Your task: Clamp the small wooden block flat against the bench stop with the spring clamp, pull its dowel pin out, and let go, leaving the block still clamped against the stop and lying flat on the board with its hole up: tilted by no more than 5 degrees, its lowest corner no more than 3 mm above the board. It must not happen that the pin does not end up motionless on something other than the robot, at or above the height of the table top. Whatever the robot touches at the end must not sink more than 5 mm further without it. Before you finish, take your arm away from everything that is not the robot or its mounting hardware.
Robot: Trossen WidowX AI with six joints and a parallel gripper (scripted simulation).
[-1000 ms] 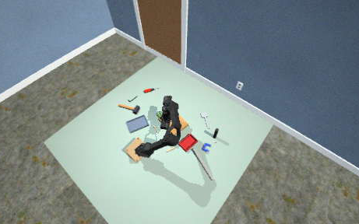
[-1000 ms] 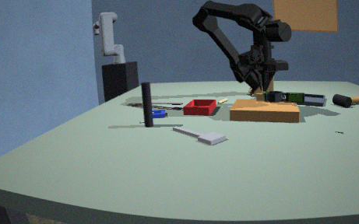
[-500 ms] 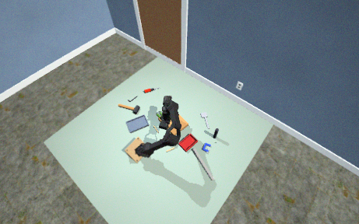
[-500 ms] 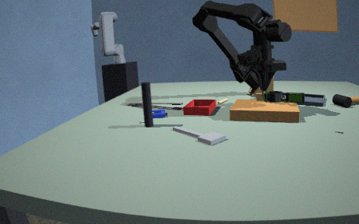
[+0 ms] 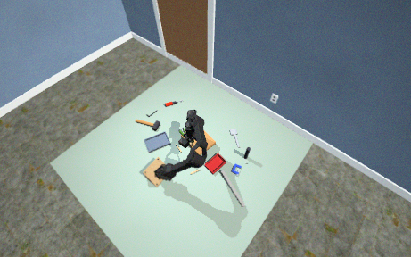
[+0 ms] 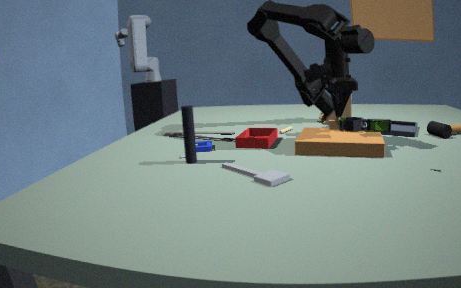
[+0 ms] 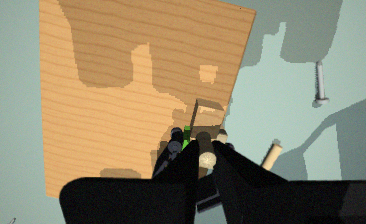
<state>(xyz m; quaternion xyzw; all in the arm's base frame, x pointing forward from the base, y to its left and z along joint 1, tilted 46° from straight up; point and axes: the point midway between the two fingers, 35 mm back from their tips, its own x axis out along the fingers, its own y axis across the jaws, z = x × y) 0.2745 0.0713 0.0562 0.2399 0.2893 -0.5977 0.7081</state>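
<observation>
The dowel pin lies 4 cm below my hand. The rest, counted from my hand: wooden board: 6 cm ahead, 8 cm below; screw: 11 cm behind, 4 cm to the right, 9 cm below; small wooden block: 6 cm below.
</observation>
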